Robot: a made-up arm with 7 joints. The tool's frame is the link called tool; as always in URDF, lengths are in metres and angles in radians. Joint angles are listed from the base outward.
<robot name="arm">
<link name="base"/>
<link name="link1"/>
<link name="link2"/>
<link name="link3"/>
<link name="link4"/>
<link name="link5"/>
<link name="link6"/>
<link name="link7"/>
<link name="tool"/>
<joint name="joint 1" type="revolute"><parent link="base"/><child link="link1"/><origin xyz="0.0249 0.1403 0.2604"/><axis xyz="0 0 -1"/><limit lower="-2.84" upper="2.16"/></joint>
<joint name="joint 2" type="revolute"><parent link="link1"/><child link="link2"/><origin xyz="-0.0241 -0.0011 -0.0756"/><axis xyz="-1 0 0"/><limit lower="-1.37" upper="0.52"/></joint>
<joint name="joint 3" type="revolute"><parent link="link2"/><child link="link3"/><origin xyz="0.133 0.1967 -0.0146"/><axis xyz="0 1 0"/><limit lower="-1.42" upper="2.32"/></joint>
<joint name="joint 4" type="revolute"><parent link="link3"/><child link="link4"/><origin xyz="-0.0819 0.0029 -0.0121"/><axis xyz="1 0 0"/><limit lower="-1.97" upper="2.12"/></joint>
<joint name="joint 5" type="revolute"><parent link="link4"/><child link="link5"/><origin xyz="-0.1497 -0.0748 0.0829"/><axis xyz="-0.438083 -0.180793 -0.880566"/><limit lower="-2.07" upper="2.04"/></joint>
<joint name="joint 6" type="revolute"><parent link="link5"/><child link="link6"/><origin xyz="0.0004 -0.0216 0.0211"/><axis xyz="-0.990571 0.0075 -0.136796"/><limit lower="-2.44" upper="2.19"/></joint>
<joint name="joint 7" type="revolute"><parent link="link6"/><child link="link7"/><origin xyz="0.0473 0.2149 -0.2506"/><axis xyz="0 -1 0"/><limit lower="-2.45" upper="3.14"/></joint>
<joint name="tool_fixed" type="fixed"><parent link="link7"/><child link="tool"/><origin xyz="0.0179 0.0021 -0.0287" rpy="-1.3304 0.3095 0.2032"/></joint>
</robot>
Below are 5 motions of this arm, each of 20 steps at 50 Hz.
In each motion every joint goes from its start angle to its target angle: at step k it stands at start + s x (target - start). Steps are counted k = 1, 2, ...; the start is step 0. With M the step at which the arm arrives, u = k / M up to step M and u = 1 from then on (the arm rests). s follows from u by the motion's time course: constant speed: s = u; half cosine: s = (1 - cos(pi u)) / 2; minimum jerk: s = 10 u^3 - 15 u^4 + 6 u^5.
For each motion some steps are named. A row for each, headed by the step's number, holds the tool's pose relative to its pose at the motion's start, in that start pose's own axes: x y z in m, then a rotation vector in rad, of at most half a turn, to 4 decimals.
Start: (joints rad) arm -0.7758 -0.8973 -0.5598 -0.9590 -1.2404 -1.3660 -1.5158
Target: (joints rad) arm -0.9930 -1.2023 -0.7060 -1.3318 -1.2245 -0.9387 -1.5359
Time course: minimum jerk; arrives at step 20
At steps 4, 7, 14, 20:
4: 0.0043 -0.0038 -0.0029 0.0119 0.0198 -0.0074
7: 0.0154 -0.0151 -0.0115 0.0497 0.0783 -0.0300
14: 0.0339 -0.0487 -0.0375 0.1985 0.2524 -0.1007
20: 0.0342 -0.0557 -0.0437 0.2450 0.2935 -0.1159

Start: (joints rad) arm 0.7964 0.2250 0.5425 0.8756 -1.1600 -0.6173 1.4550
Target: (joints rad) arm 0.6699 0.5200 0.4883 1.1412 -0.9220 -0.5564 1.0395
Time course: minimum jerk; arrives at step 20
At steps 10, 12, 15, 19, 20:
10: -0.0351 0.0001 -0.0611 -0.0916 -0.0497 0.1935
12: -0.0463 -0.0033 -0.0837 -0.1266 -0.0622 0.2653
15: -0.0582 -0.0095 -0.1099 -0.1685 -0.0730 0.3498
19: -0.0633 -0.0133 -0.1224 -0.1888 -0.0767 0.3903
20: -0.0634 -0.0134 -0.1226 -0.1890 -0.0768 0.3908

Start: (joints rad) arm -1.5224 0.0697 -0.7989 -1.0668 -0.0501 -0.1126 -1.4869
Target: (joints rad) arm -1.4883 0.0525 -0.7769 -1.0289 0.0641 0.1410 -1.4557
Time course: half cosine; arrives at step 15
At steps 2, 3, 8, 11, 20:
2: 0.0013 -0.0026 -0.0033 0.0080 0.0096 -0.0041
3: 0.0028 -0.0058 -0.0074 0.0177 0.0213 -0.0090
8: 0.0139 -0.0308 -0.0454 0.1022 0.1250 -0.0490
11: 0.0188 -0.0439 -0.0707 0.1538 0.1906 -0.0709
20: 0.0209 -0.0507 -0.0861 0.1839 0.2296 -0.0827

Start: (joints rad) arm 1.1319 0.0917 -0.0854 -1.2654 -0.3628 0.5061 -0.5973
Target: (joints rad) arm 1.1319 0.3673 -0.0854 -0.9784 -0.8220 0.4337 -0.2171
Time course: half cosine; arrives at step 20
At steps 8, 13, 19, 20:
8: -0.0099 0.0070 0.0529 -0.0763 -0.1922 -0.1327
13: -0.0273 0.0197 0.1055 -0.1379 -0.4120 -0.2762
19: -0.0431 0.0316 0.1376 -0.1664 -0.5699 -0.3732
20: -0.0435 0.0319 0.1383 -0.1669 -0.5736 -0.3754

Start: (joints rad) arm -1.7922 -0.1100 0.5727 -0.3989 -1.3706 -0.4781 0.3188
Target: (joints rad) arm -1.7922 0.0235 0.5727 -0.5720 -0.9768 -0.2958 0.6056
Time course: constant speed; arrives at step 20
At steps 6, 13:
6: 0.0436 0.0099 -0.0648 -0.1619 0.1474 -0.1146
13: 0.0762 0.0113 -0.1480 -0.3717 0.3060 -0.2243

